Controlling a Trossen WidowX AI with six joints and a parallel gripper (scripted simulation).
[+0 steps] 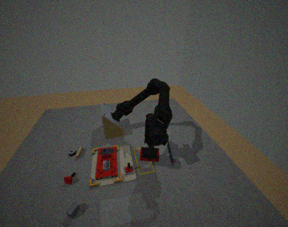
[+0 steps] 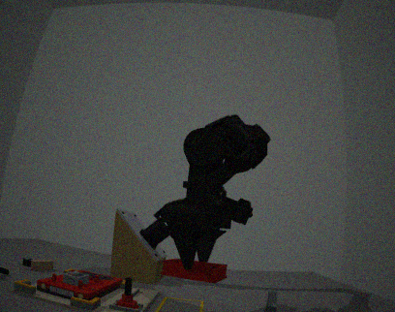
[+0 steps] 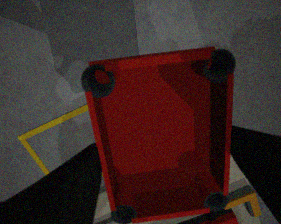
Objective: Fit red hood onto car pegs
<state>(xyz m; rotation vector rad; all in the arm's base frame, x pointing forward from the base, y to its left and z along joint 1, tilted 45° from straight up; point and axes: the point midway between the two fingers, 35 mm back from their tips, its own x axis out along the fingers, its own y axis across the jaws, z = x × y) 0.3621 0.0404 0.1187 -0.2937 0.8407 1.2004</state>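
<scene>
The red hood is 1 cm below my gripper tip. The rest, counted from my gripper tip: tan block (21 cm behind, 37 cm to the right, 8 cm below); then wheel (22 cm behind, 41 cm to the right, 9 cm below).
</scene>
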